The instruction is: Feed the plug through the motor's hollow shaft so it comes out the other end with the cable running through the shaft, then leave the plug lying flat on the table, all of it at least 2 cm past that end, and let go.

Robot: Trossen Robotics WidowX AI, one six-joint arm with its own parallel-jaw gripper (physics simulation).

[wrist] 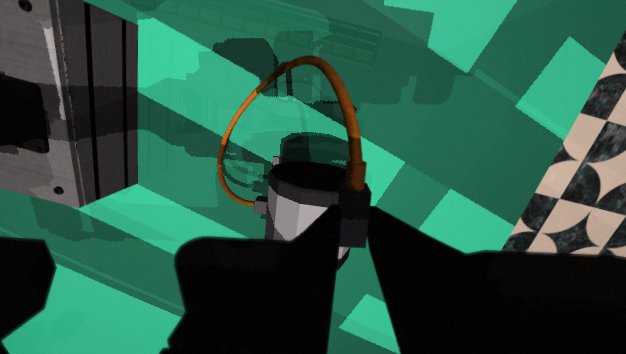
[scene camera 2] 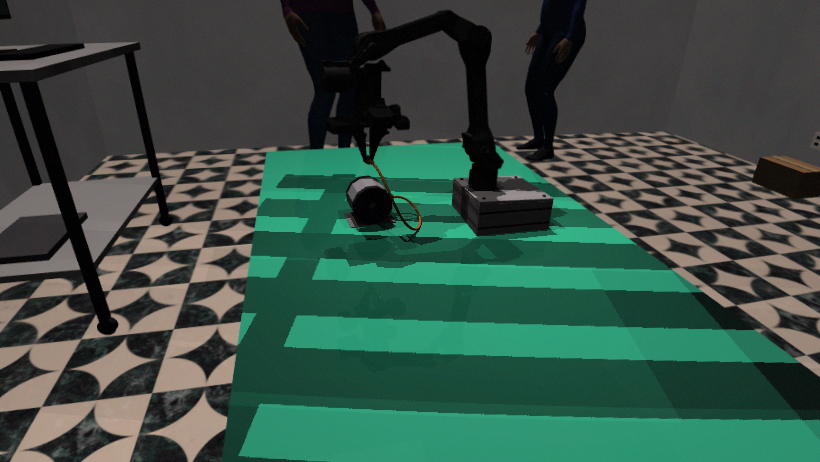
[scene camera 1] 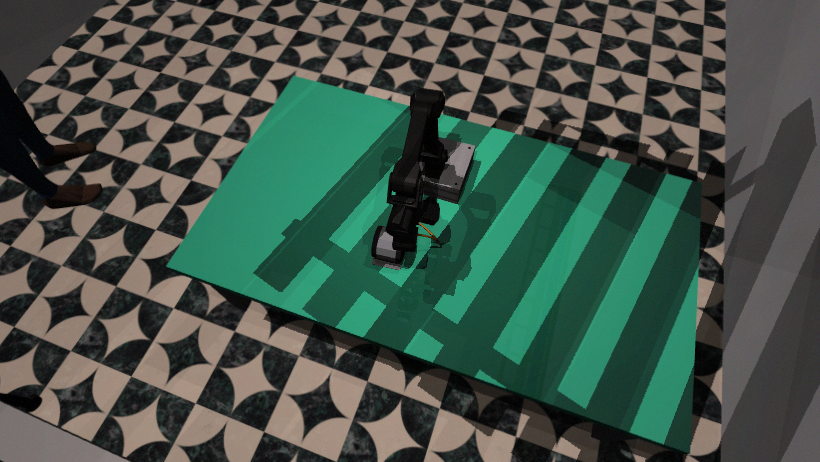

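Pixels of known places: gripper, fingertip midpoint: (wrist: 352, 213) (scene camera 2: 368, 160); arm's base, link origin: (wrist: 12, 111) (scene camera 2: 482, 187) (scene camera 1: 433, 169).
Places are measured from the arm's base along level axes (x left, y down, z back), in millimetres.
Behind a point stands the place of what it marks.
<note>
The motor (scene camera 1: 387, 245) @(x -27, y -10, z -325 mm) (scene camera 2: 370, 202) @(x 16, y 21, z -300 mm) (wrist: 298, 215) @(x -15, y -17, z -283 mm) is a pale grey drum with dark ends, lying on its side on a small base on the green table. An orange cable (scene camera 1: 429, 231) @(x 62, y 76, z -188 mm) (scene camera 2: 420, 219) @(x 19, y 75, z -170 mm) (wrist: 310, 60) @(x 110, y -34, z -260 mm) leaves a stub on the motor's side and loops up to the plug (wrist: 354, 204) @(x 45, y -105, z -303 mm), a small black block. My gripper (scene camera 2: 368, 159) @(x 37, y -97, z -306 mm) (wrist: 352, 213) @(x 37, y -97, z -306 mm) is shut on the plug, above the motor and clear of it. In the wrist view the plug overlaps the motor's right edge. The arm hides the fingertips in scene camera 1. The shaft's opening is too dark to make out clearly.
The arm's grey box base (scene camera 1: 460, 163) @(x 78, y -3, z 59 mm) (scene camera 2: 510, 220) @(x 108, y 50, z 41 mm) (wrist: 107, 125) @(x -1, y 41, z -53 mm) stands on the green table (scene camera 1: 246, 172) @(x -645, y 85, z -208 mm) (scene camera 2: 516, 304) @(x 404, y 85, z -60 mm), beside the motor and cable loop. A side table (scene camera 2: 97, 59) stands on the floor at the left in scene camera 2. People stand beyond the green table.
</note>
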